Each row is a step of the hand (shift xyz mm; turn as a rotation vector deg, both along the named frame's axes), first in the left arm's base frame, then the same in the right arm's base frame.
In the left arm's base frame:
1: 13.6 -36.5 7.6 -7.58 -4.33 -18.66
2: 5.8 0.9 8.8 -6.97 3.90 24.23
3: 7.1 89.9 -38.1 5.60 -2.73 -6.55
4: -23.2 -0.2 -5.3 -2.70 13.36 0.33
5: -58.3 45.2 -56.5 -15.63 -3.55 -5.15
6: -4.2 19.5 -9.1 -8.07 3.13 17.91
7: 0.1 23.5 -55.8 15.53 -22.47 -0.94
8: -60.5 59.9 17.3 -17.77 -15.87 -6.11
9: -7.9 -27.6 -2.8 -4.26 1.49 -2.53
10: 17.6 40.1 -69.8 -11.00 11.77 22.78
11: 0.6 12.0 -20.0 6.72 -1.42 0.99
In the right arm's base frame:
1: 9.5 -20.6 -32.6 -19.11 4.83 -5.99
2: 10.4 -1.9 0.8 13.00 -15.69 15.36
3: -9.4 82.6 51.8 -1.20 5.04 -7.41
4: -19.8 -8.4 10.2 0.29 6.78 11.82
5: -73.8 33.4 45.4 -14.93 -6.85 3.71
6: -6.6 15.6 14.0 7.63 -12.89 13.09
7: -36.3 48.4 -1.9 6.80 -5.73 -25.84
8: -20.8 -3.2 84.3 -18.85 -15.00 -4.98
9: -11.4 -19.4 -18.0 -4.52 0.35 2.50
10: -31.8 75.9 -3.5 10.32 -11.91 23.03
11: -12.1 19.9 1.8 5.13 1.85 -4.30

